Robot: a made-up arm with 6 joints. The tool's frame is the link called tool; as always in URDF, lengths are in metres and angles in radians. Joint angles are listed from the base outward.
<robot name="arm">
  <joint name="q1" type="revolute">
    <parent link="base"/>
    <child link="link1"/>
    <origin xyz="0 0 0.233"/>
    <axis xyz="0 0 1"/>
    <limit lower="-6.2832" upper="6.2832"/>
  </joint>
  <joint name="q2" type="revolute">
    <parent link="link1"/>
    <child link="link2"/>
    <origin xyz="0 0.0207 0"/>
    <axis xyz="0 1 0"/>
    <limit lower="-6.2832" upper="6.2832"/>
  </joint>
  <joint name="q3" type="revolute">
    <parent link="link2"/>
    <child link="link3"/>
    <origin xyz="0 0 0.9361"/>
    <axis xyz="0 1 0"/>
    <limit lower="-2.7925" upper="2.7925"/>
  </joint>
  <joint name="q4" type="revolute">
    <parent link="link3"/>
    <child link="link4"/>
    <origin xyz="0 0 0.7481"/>
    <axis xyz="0 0 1"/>
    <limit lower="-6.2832" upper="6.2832"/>
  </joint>
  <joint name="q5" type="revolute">
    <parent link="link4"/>
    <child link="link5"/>
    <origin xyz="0 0 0"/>
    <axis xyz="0 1 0"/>
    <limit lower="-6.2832" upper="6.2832"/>
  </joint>
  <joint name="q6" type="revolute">
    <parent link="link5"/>
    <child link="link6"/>
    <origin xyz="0 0 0.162"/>
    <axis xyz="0 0 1"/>
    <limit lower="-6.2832" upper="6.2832"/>
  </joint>
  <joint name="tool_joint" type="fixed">
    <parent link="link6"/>
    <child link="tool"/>
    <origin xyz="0 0 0"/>
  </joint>
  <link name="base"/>
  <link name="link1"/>
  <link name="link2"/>
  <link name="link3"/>
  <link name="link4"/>
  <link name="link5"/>
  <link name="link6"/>
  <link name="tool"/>
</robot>
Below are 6 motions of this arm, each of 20 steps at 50 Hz.
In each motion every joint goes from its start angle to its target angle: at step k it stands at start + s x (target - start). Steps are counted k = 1, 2, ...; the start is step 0. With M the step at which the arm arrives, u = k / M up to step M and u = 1 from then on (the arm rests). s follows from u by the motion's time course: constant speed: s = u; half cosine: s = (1 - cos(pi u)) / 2; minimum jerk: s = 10 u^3 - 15 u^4 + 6 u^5.
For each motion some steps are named. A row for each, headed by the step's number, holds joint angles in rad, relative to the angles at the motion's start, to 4 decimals.
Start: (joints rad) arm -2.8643 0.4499 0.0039 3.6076 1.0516 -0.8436
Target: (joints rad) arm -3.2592 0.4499 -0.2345 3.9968 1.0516 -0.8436
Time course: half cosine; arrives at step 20
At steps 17, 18, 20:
17: -0.3734 0.0000 -0.2254 0.3680 0.0000 0.0000
18: -0.3852 0.0000 -0.2326 0.3797 0.0000 0.0000
20: -0.3949 0.0000 -0.2384 0.3892 0.0000 0.0000

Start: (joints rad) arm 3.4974 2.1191 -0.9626 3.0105 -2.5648 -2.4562
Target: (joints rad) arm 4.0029 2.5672 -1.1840 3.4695 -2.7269 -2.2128
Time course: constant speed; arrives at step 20
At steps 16, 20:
16: 0.4044 0.3585 -0.1771 0.3672 -0.1297 0.1947
20: 0.5055 0.4481 -0.2214 0.4590 -0.1621 0.2434

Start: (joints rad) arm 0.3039 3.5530 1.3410 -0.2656 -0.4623 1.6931
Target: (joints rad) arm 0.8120 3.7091 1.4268 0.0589 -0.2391 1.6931
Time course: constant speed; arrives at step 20
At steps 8, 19, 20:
8: 0.2032 0.0624 0.0343 0.1298 0.0893 0.0000
19: 0.4827 0.1483 0.0815 0.3083 0.2120 0.0000
20: 0.5081 0.1561 0.0858 0.3245 0.2232 0.0000

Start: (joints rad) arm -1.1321 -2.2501 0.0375 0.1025 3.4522 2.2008
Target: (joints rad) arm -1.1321 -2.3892 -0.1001 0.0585 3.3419 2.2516
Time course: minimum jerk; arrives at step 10
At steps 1, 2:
1: 0.0000 -0.0012 -0.0012 -0.0004 -0.0009 0.0004
2: 0.0000 -0.0081 -0.0080 -0.0025 -0.0064 0.0029

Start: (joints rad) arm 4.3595 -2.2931 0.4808 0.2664 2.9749 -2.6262
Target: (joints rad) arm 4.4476 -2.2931 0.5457 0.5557 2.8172 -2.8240
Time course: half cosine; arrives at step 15
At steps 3, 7, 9, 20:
3: 0.0084 0.0000 0.0062 0.0276 -0.0151 -0.0189
7: 0.0394 0.0000 0.0291 0.1295 -0.0706 -0.0886
9: 0.0577 0.0000 0.0425 0.1893 -0.1032 -0.1295
20: 0.0881 0.0000 0.0649 0.2893 -0.1577 -0.1978

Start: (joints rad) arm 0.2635 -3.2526 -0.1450 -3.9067 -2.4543 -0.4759
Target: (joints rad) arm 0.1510 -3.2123 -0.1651 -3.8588 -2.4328 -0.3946
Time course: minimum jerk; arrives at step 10
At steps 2, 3, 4, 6, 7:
2: -0.0065 0.0023 -0.0012 0.0028 0.0012 0.0047
3: -0.0183 0.0066 -0.0033 0.0078 0.0035 0.0133
4: -0.0357 0.0128 -0.0064 0.0152 0.0068 0.0258
6: -0.0768 0.0275 -0.0137 0.0327 0.0147 0.0555
7: -0.0942 0.0337 -0.0168 0.0401 0.0180 0.0680

